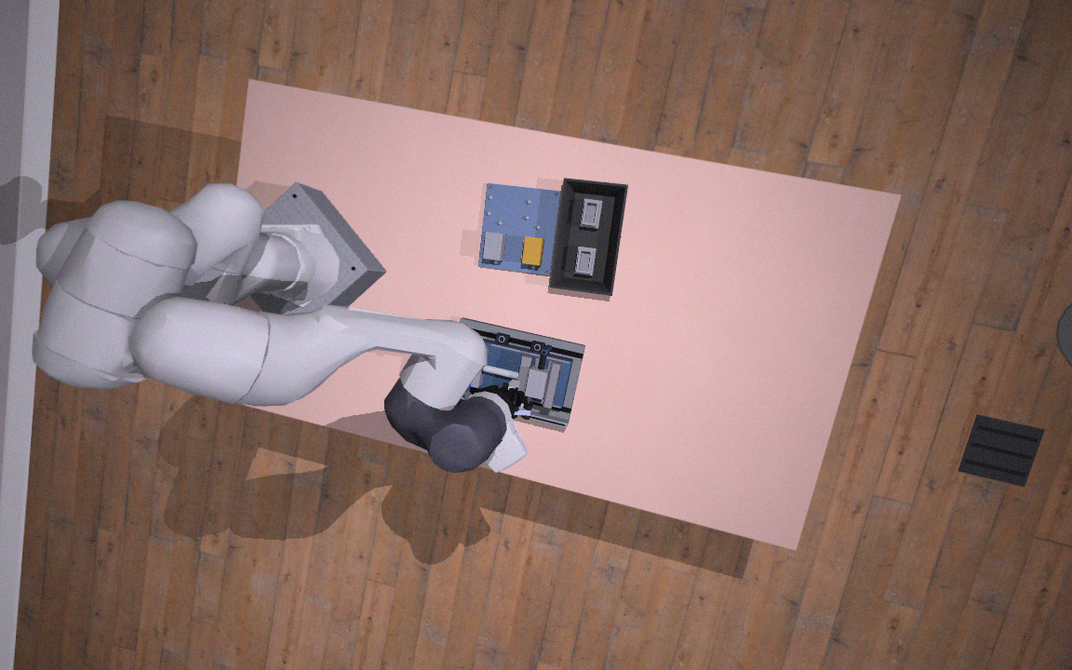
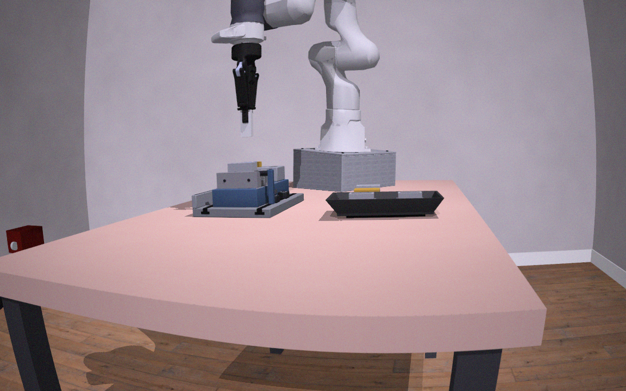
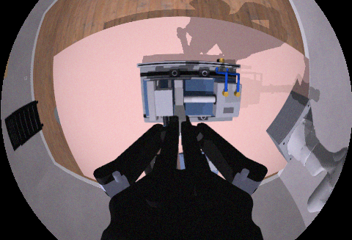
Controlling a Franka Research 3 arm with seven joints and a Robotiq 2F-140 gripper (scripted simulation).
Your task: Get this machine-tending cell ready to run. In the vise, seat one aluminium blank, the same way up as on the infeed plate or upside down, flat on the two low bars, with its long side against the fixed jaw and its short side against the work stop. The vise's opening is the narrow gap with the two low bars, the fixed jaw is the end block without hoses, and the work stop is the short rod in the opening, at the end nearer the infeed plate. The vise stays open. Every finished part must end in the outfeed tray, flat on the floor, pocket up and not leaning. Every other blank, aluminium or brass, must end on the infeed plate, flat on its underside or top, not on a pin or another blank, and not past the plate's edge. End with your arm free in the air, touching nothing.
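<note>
My gripper is now 11 cm above the aluminium blank and 3 cm short of it. From my hand the other things lie so: cylinder: 13 cm below, 13 cm behind; brass blank: 28 cm to the left, 18 cm below, 4 cm behind; vise: 17 cm below, 3 cm behind.
</note>
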